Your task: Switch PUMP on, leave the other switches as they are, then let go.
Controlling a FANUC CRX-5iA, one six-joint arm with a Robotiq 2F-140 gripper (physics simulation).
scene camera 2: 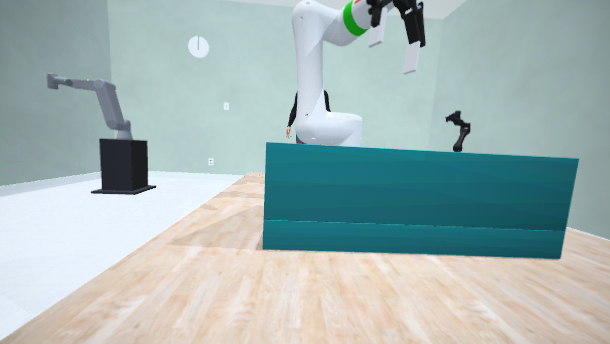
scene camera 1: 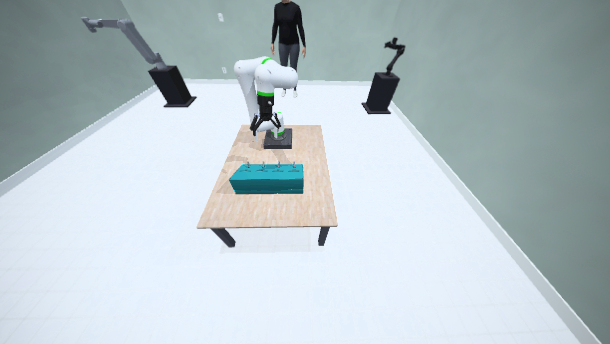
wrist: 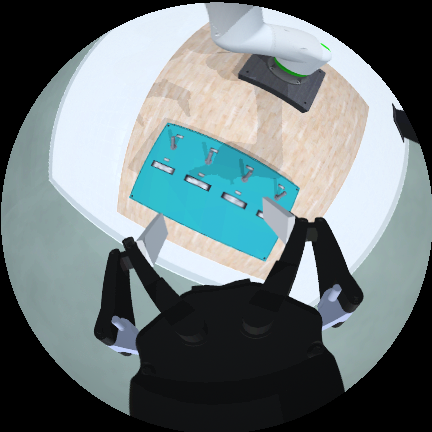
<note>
I see my gripper (scene camera 2: 393, 59) and a teal switch box (scene camera 2: 317, 197).
My gripper is seen too in the wrist view (wrist: 213, 215). The teal switch box shows as well in scene camera 1 (scene camera 1: 255, 179) and in the wrist view (wrist: 212, 198).
</note>
